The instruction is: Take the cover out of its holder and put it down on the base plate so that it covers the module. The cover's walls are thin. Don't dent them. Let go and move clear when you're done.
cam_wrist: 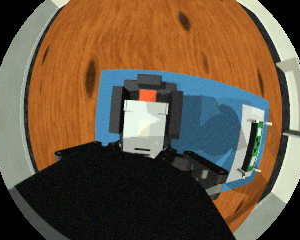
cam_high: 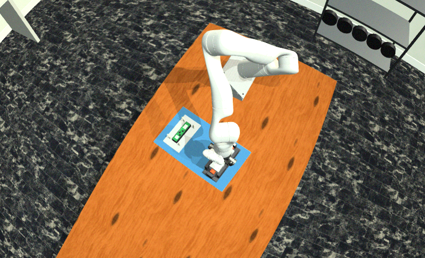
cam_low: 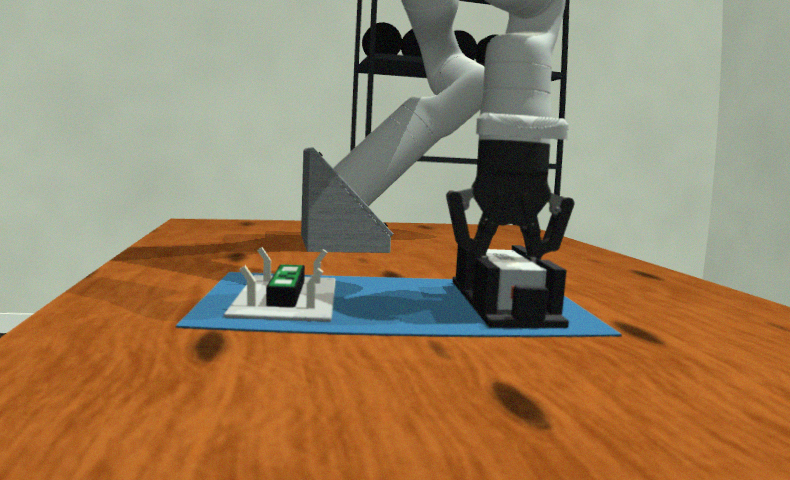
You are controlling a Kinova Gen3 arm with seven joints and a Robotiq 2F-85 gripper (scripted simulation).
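Now: hand right at the cover.
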